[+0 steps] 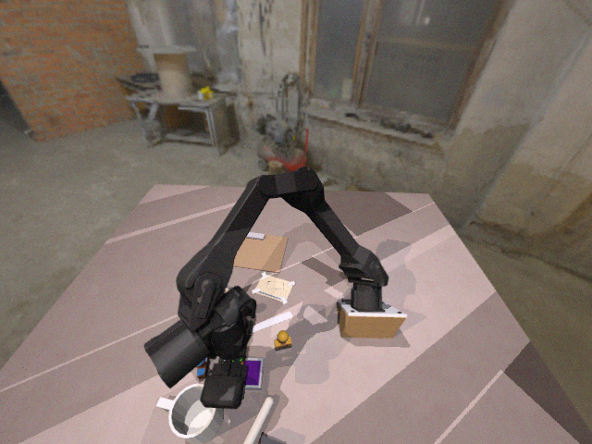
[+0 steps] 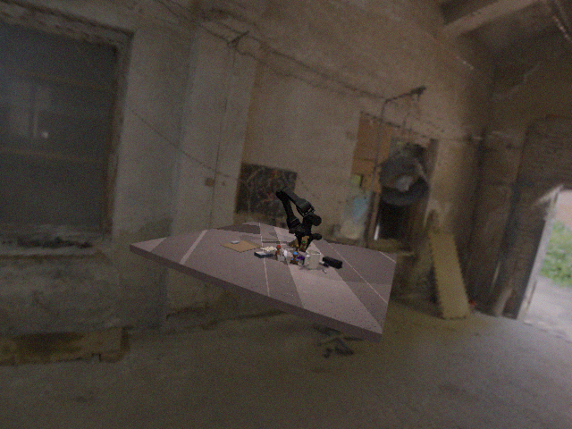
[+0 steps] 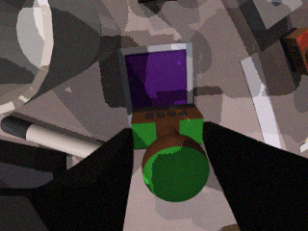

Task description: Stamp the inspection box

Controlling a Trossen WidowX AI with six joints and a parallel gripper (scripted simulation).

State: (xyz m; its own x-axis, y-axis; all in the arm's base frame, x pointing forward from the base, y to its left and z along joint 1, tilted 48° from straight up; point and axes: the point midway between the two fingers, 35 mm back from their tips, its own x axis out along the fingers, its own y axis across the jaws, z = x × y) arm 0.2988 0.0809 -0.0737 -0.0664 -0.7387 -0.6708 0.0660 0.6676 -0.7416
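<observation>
My gripper tip is now 60 mm past the card, 230 mm to the left of it and 80 mm above it. From my gripper tip the other things lie so: green stamp right at my gripper tip; purple ink pad 70 mm below; blue stamp 90 mm ahead, 10 mm to the right, 60 mm below.
</observation>
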